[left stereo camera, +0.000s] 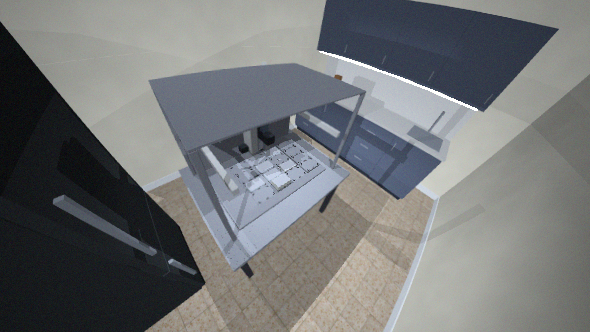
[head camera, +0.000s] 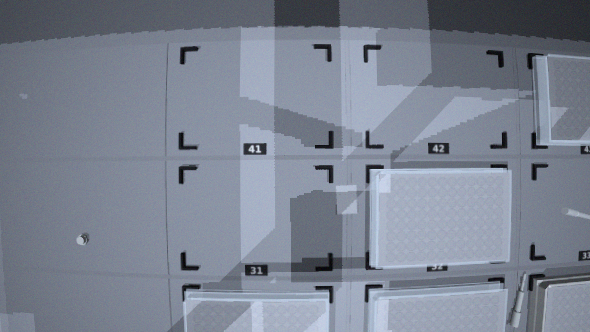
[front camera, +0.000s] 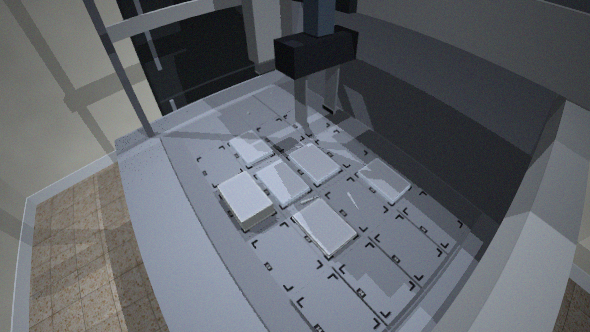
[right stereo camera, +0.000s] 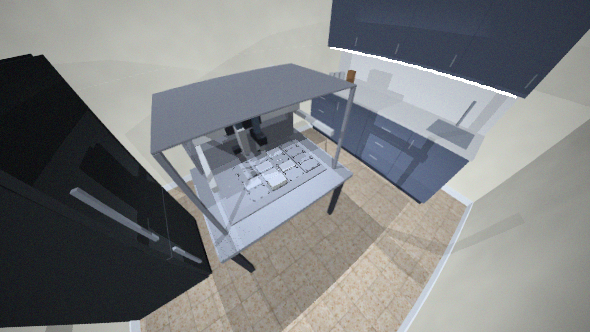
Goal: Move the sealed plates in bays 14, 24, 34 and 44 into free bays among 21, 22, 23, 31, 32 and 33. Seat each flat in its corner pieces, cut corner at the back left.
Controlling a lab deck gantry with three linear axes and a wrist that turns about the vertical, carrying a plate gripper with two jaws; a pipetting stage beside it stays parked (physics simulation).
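Frame: origin at the robot's base, x ahead, y up, z right, level; metres.
Where they show: gripper, fingertip midpoint: [left stereo camera: 264, 152] [front camera: 315, 117] [right stereo camera: 261, 153]; robot's base at its link origin: [left stereo camera: 259, 202] [front camera: 197, 159] [right stereo camera: 254, 201].
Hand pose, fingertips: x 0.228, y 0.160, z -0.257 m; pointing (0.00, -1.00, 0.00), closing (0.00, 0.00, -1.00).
Things, the pixels of their top centre, and the offset from my fingertips. "*": a spot on its surface instead.
- pale plate at its top centre: [head camera: 446, 218] [front camera: 313, 160] [left stereo camera: 264, 165] [right stereo camera: 264, 165] dx +0.000, dy -0.146, dz +0.000 m
- bay 21 at a spot on its surface: [head camera: 257, 316] * dx -0.162, dy -0.146, dz +0.081 m
- bay 22 at a spot on its surface: [head camera: 440, 312] [front camera: 288, 174] * dx -0.003, dy -0.146, dz +0.083 m
- bay 23 at a spot on its surface: [head camera: 570, 307] * dx +0.132, dy -0.146, dz +0.090 m
- Bay 31 at a spot on its surface: [head camera: 210, 217] * dx -0.204, dy -0.160, dz -0.001 m
- taller box-like plate at its top centre: [front camera: 243, 194] [left stereo camera: 281, 179] [right stereo camera: 277, 179] dx +0.000, dy -0.118, dz +0.214 m
- thin pale stick at its top centre: [front camera: 353, 199] dx +0.155, dy -0.152, dz +0.005 m
- small peg at its top centre: [head camera: 80, 240] dx -0.328, dy -0.156, dz +0.022 m
My gripper [front camera: 317, 120] is open and empty, above the back of the deck, behind the plate at bay 32. This pale plate [front camera: 315, 162] [head camera: 442, 218] lies in bay 32 and looks flat; its cut corner is too small to tell. Other low plates lie at bay 21 [front camera: 250, 148] [head camera: 257, 316], at bay 22 [front camera: 282, 182] [head camera: 440, 312] and, with a greyer rim, at bay 23 [front camera: 324, 227] [head camera: 570, 307]. Bay 31 [head camera: 210, 217] holds no plate. In the front view, bays 14, 24, 34 and 44 [front camera: 431, 220] hold no plate.
A taller box-like plate [front camera: 245, 197] stands at bay 12. Another plate [front camera: 384, 181] [head camera: 570, 100] lies at bay 43. One thin pale stick [front camera: 353, 200] lies in bay 33, another [front camera: 309, 200] [head camera: 519, 302] between bays 22 and 23. A small peg [head camera: 82, 239] is left of bay 31.
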